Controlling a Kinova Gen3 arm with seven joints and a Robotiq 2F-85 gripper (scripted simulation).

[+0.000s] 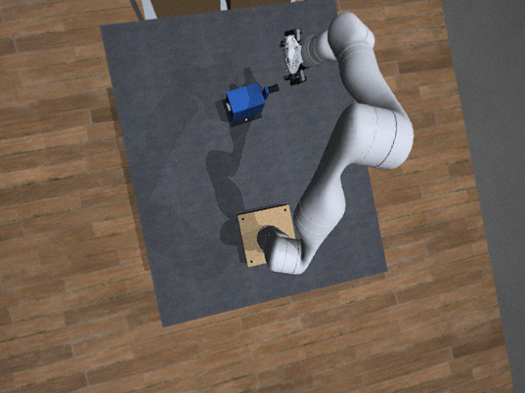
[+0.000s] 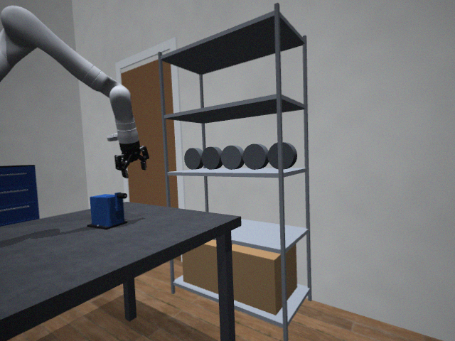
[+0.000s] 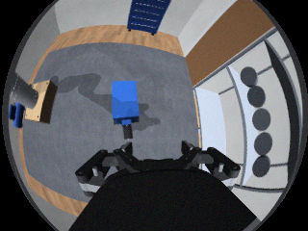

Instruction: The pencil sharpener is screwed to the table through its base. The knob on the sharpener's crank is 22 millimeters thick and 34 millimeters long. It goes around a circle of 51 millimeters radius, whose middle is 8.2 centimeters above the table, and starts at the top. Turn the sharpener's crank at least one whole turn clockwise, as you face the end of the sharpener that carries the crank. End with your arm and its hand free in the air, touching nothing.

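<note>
My gripper is now 40 mm past the dark crank knob, 40 mm to the right of it and 90 mm above it. Also, from my hand: blue crank arm: 40 mm behind, 40 mm to the left, 100 mm below.
</note>
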